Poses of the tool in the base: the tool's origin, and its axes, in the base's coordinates. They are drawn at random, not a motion.
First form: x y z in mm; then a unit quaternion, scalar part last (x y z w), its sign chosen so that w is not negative.
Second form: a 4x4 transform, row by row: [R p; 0 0 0 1], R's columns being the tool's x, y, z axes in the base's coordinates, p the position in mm. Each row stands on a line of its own. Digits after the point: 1 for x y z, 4 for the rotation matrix.
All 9 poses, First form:
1: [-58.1 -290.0 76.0 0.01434 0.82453 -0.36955 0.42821]
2: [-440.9 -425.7 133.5 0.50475 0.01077 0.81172 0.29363]
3: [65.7 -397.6 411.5 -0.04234 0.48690 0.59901 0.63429]
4: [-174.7 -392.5 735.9 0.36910 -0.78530 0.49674 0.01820]
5: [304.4 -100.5 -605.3 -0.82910 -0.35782 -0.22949 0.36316]
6: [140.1 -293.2 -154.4 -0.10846 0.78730 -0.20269 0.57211]
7: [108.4 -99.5 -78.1 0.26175 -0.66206 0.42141 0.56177]
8: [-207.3 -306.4 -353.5 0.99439 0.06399 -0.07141 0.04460]
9: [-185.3 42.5 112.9 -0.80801 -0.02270 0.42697 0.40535]
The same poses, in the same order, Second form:
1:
-0.6329 0.3401 0.6956 -58.1
-0.2928 0.7265 -0.6217 -290.0
-0.7168 -0.5971 -0.3601 76.0
0 0 0 1

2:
-0.3180 -0.4658 0.8258 -440.9
0.4876 -0.8273 -0.2789 -425.7
0.8131 0.3139 0.4902 133.5
0 0 0 1

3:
-0.1918 -0.8011 0.5669 65.7
0.7187 0.2788 0.6370 -397.6
-0.6684 0.5296 0.5223 411.5
0 0 0 1

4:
-0.7269 -0.5978 0.3381 -174.7
-0.5616 0.2340 -0.7936 -392.5
0.3953 -0.7667 -0.5058 735.9
0 0 0 1

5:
0.6386 0.7600 0.1206 304.4
0.4267 -0.4802 0.7664 -100.5
0.6404 -0.4380 -0.6309 -605.3
0 0 0 1

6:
-0.3219 0.0611 0.9448 140.1
-0.4027 0.8943 -0.1951 -293.2
-0.8569 -0.4433 -0.2632 -154.4
0 0 0 1

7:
-0.2318 -0.8201 -0.5232 108.4
0.1269 0.5078 -0.8521 -99.5
0.9645 -0.2639 -0.0137 -78.1
0 0 0 1

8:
0.9816 0.1336 -0.1363 -207.3
0.1209 -0.9878 -0.0978 -306.4
-0.1477 0.0796 -0.9858 -353.5
0 0 0 1

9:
0.6344 -0.3095 -0.7084 -185.3
0.3828 -0.6704 0.6357 42.5
-0.6716 -0.6744 -0.3068 112.9
0 0 0 1

